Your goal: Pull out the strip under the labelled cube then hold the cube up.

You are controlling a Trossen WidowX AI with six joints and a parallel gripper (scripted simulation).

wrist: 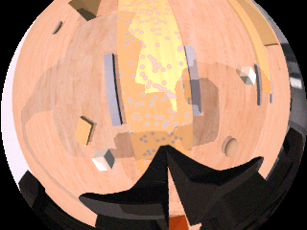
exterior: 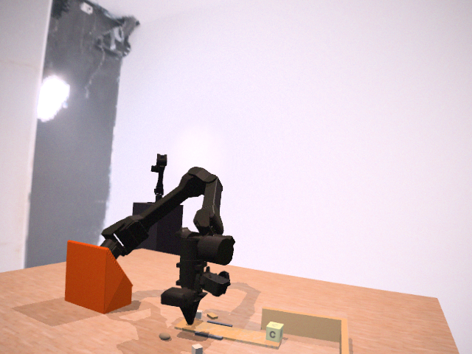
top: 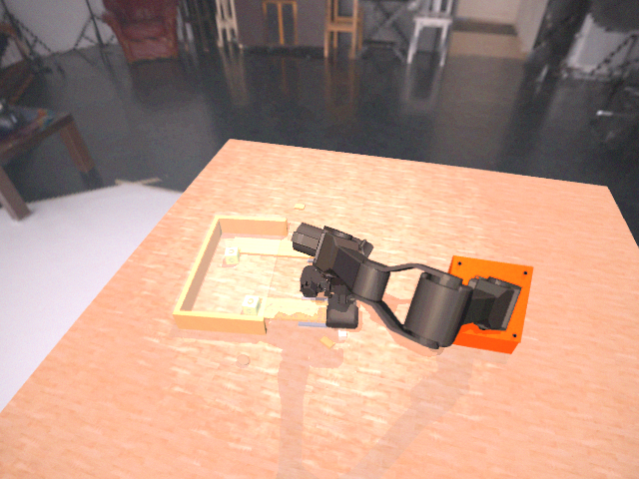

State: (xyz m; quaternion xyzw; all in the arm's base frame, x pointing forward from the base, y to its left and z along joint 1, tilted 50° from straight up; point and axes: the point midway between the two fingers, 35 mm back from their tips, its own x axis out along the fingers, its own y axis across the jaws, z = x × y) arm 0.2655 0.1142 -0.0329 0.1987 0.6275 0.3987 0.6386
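Now: the orange speckled strip 90 mm ahead of my gripper tip and 20 mm to the left of it.
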